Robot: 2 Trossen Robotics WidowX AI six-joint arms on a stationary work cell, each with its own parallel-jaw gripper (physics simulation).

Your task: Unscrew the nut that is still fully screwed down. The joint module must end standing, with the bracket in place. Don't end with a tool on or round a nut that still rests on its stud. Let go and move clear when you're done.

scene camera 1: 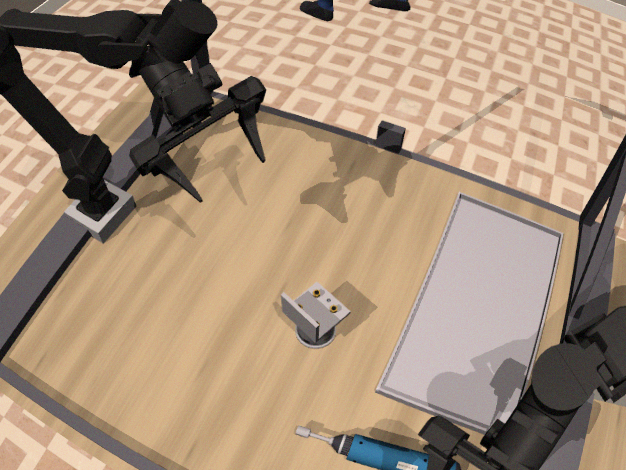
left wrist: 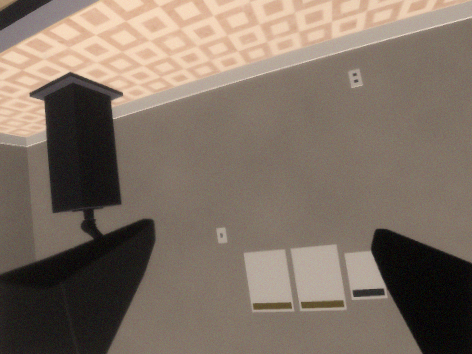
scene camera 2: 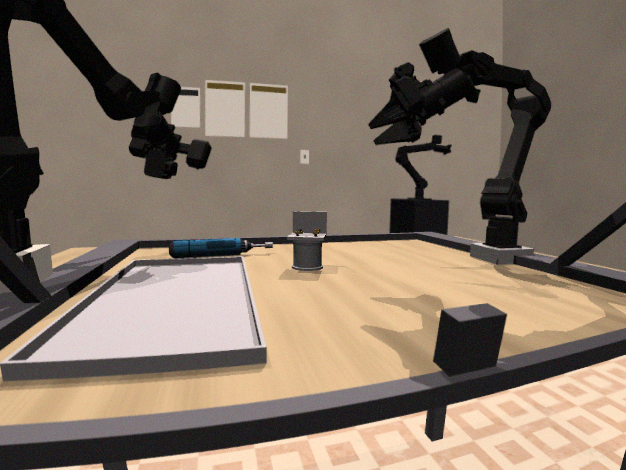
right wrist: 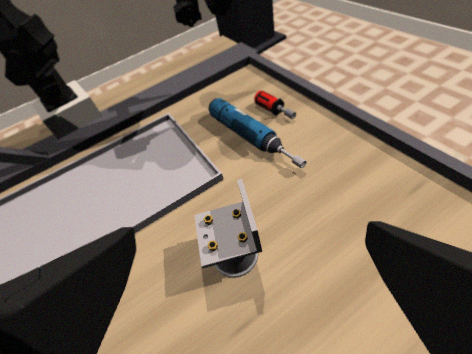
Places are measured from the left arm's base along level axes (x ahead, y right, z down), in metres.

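Where they show: left gripper, fingertip midpoint: (left wrist: 264,234) (scene camera 2: 181,164); right gripper, fingertip midpoint: (scene camera 1: 232,181) (scene camera 2: 372,135) (right wrist: 251,235); left arm's base, origin of the base link: (right wrist: 59,99); right arm's base, origin of the base link: (scene camera 1: 97,203) (scene camera 2: 501,245).
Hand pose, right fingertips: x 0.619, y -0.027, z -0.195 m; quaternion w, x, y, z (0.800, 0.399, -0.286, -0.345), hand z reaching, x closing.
Things, the pixels of their centre, and the offset from my right fingertips.
- grey joint module, body centre: (right wrist: 230,242) (scene camera 1: 316,319) (scene camera 2: 307,249) dz +0.227, dx -0.122, dy -0.033 m
- L-shaped bracket, body centre: (right wrist: 222,223) (scene camera 1: 316,304) (scene camera 2: 307,226) dz +0.181, dx -0.122, dy -0.033 m
- third nut, body centre: (right wrist: 212,245) dz +0.192, dx -0.115, dy -0.009 m
- more nut, body centre: (right wrist: 242,237) dz +0.192, dx -0.098, dy -0.041 m
- blue driver, body centre: (scene camera 1: 378,454) (right wrist: 252,131) (scene camera 2: 222,247) dz +0.245, dx -0.272, dy -0.202 m
- tray, body centre: (scene camera 2: 173,292) (scene camera 1: 483,304) (right wrist: 87,201) dz +0.256, dx -0.373, dy +0.091 m
- short red driver, body centre: (right wrist: 275,105) dz +0.250, dx -0.297, dy -0.283 m
- dark block, body centre: (scene camera 2: 469,338) (scene camera 1: 390,136) dz +0.233, dx -0.132, dy +0.392 m
The grey joint module (scene camera 1: 315,338) (scene camera 2: 307,255) (right wrist: 237,266) stands upright on the table, with the L-shaped bracket (scene camera 1: 319,312) (scene camera 2: 309,221) (right wrist: 226,232) on top. In the right wrist view several brass nuts show on dark studs: a nut (right wrist: 208,219), another nut (right wrist: 236,213), a third nut (right wrist: 212,245) and one more nut (right wrist: 242,237) by the upright wall. Their heights are too small to tell apart. My right gripper (scene camera 1: 232,181) (scene camera 2: 374,134) (right wrist: 251,235) is open and empty, high above the table and away from the module. My left gripper (left wrist: 264,234) is open and empty, facing the wall.
A blue driver (scene camera 1: 389,451) (scene camera 2: 207,246) (right wrist: 245,127) with a socket tip lies near the tray (scene camera 1: 485,283) (scene camera 2: 166,318) (right wrist: 90,200). A short red driver (right wrist: 268,101) lies beyond it. A dark block (scene camera 1: 390,135) (scene camera 2: 470,338) stands on the table's edge frame.
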